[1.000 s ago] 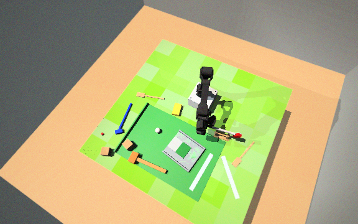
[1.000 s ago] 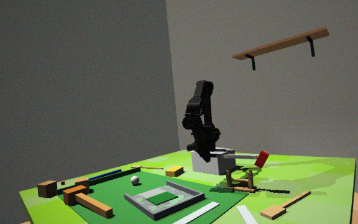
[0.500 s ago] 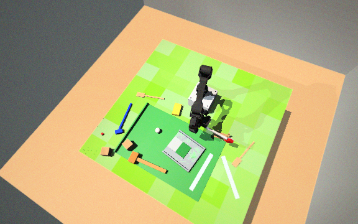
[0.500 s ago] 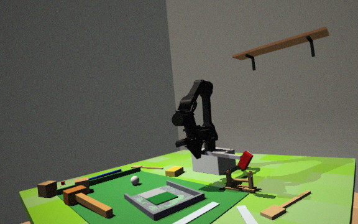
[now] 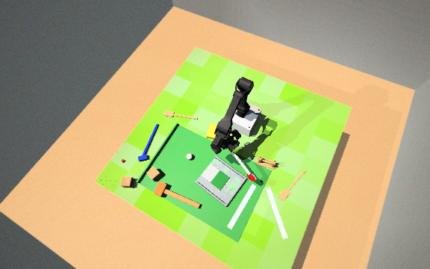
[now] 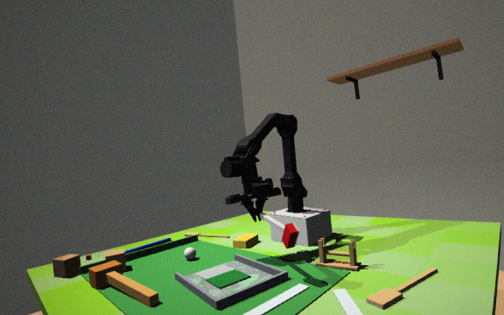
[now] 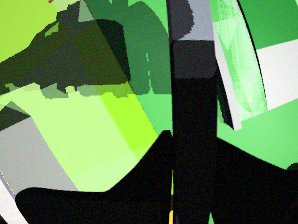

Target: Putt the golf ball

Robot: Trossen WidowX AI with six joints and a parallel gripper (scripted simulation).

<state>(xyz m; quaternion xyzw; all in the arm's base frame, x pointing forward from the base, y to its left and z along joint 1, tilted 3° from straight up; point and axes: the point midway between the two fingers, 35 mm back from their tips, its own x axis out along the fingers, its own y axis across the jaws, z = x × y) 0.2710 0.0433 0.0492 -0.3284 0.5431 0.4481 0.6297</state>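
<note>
My gripper tip is now 17 cm to the left of the yellow block, 11 cm above it and 9 cm past it. From my gripper tip the other things lie so: red putter: 11 cm to the left, 4 cm ahead, 1 cm above; white golf ball: 21 cm to the right, 15 cm ahead, 10 cm below; wooden gate: 25 cm to the left, 9 cm below, 7 cm behind.
</note>
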